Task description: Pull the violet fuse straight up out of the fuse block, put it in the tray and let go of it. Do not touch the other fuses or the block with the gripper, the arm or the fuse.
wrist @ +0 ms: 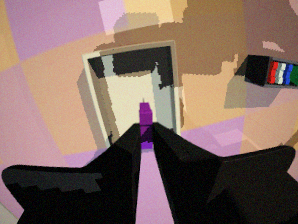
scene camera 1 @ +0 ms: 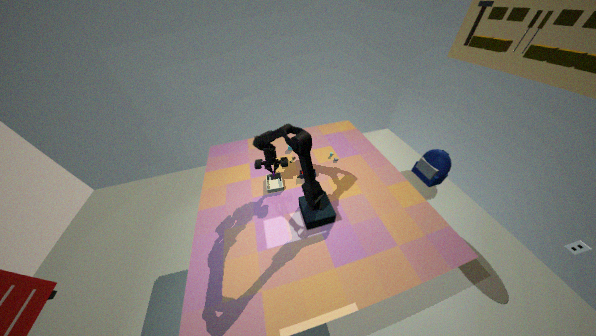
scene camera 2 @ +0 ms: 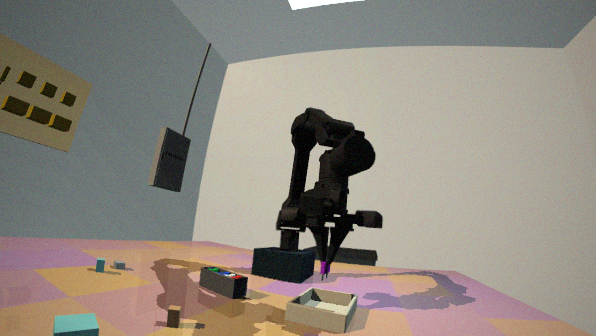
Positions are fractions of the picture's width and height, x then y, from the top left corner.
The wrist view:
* my gripper: 0.49,0.57
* cream tray: 0.40,0.35
